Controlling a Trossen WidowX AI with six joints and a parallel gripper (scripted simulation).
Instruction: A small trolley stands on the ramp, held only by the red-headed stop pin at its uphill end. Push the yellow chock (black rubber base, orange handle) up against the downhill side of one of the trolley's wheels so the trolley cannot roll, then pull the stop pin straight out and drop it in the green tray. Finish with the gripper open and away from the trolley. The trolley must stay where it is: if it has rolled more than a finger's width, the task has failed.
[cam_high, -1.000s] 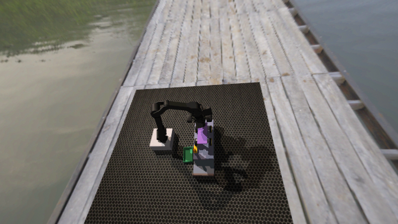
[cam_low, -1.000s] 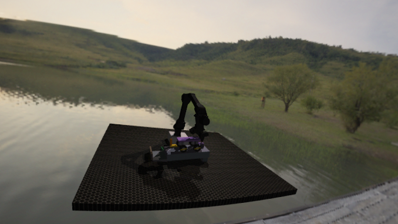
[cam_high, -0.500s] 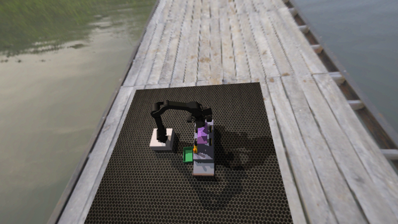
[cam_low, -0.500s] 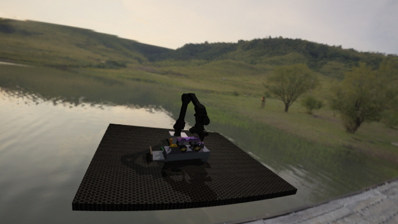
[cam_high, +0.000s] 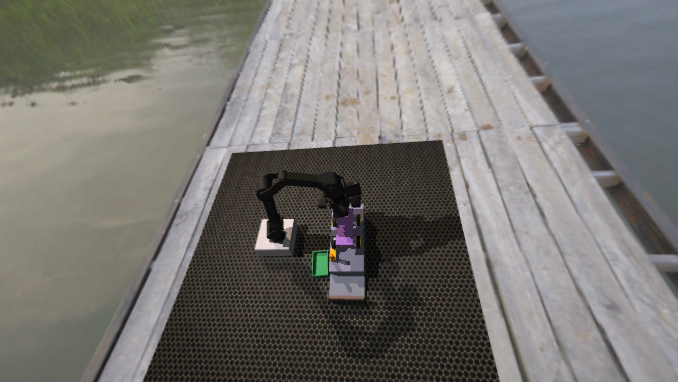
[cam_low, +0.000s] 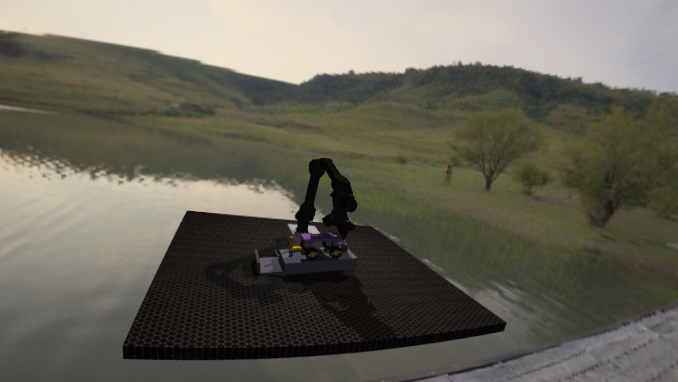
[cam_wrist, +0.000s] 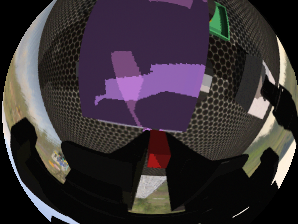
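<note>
The yellow chock lies 210 mm to the right of my gripper tip and 60 mm below it. From my gripper tip the other things lie so: red-headed stop pin: right at my gripper tip; then purple trolley: 100 mm to the right, 40 mm ahead, 30 mm below; then grey ramp: 110 mm to the right, 90 mm below, 40 mm ahead.
</note>
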